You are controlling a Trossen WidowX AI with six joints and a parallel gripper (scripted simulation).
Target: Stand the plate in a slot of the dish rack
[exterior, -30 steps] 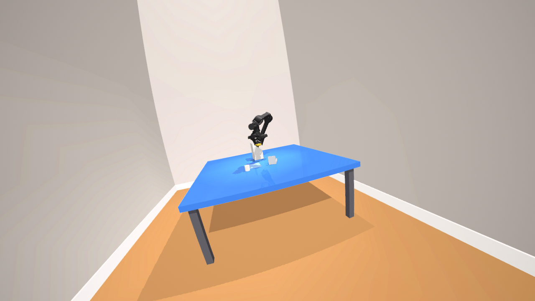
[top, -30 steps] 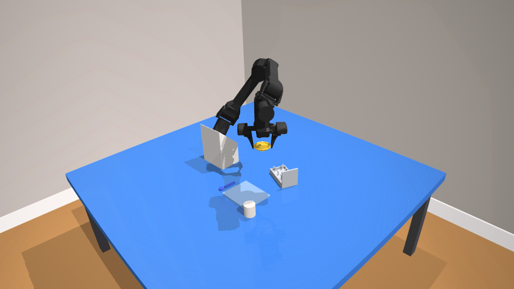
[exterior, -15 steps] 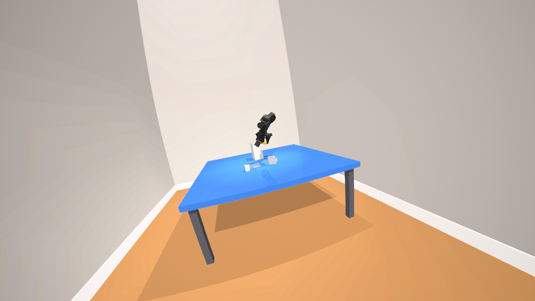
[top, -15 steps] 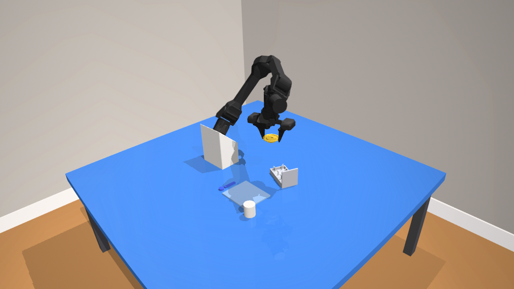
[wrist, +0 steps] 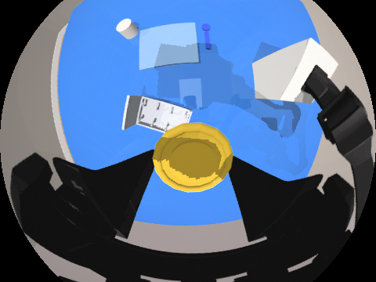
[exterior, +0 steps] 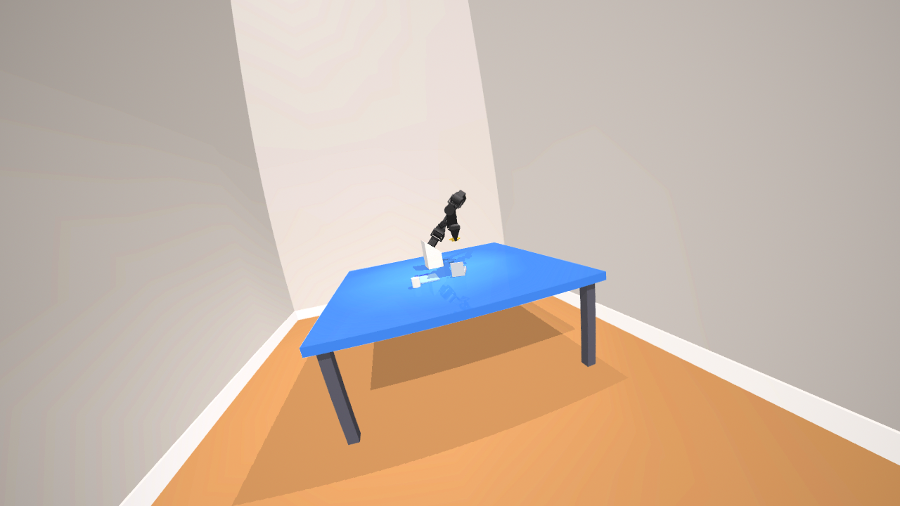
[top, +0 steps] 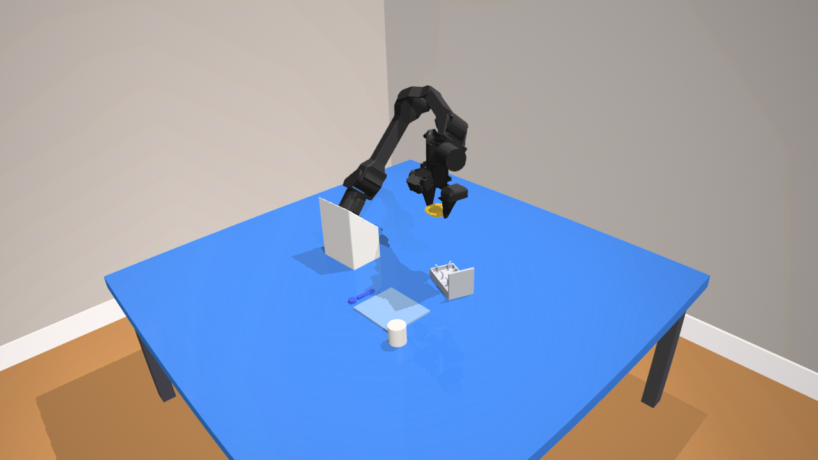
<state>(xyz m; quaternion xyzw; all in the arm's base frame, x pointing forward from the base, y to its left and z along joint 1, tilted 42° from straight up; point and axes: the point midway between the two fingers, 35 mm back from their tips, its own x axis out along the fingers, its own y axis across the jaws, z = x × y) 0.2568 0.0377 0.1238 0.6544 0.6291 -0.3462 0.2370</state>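
My gripper tip is 16 cm above the grey dish rack, 7 cm short of it and 2 cm to the left of it. From my gripper tip the other things lie so: yellow plate: 1 cm above; then white cup: 29 cm to the right, 16 cm below, 15 cm ahead; then dark blue spoon: 24 cm to the right, 18 cm below, 6 cm behind.
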